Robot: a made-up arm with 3 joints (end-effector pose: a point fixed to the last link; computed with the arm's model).
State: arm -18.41 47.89 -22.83
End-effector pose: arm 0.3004 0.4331 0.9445 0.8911 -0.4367 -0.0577 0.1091
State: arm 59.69 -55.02 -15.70
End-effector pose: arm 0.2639 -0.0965 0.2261 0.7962 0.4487 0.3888 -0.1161
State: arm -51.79 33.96 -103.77
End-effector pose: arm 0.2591 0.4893 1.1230 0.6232 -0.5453 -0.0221 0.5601
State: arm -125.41 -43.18 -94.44
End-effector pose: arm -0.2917 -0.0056 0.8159 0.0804 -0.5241 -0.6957 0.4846
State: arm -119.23 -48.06 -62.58
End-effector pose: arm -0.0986 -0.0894 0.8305 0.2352 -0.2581 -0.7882 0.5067
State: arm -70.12 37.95 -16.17
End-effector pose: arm -0.1450 0.3585 0.8312 0.7916 -0.3483 -0.4949 -0.0844
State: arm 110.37 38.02 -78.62
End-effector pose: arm 0.3605 0.4327 -0.1691 0.2233 0.3106 0.7138 0.5867
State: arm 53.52 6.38 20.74
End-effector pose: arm 0.5040 0.2179 0.5721 0.8848 -0.1153 0.4287 -0.1419
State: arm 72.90 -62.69 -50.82
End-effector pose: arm 0.2108 -0.1013 0.0393 0.7614 0.5731 0.3003 0.0390
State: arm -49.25 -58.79 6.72
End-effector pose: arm 0.2902 -0.0610 0.5503 0.7996 0.4710 -0.3368 0.1590
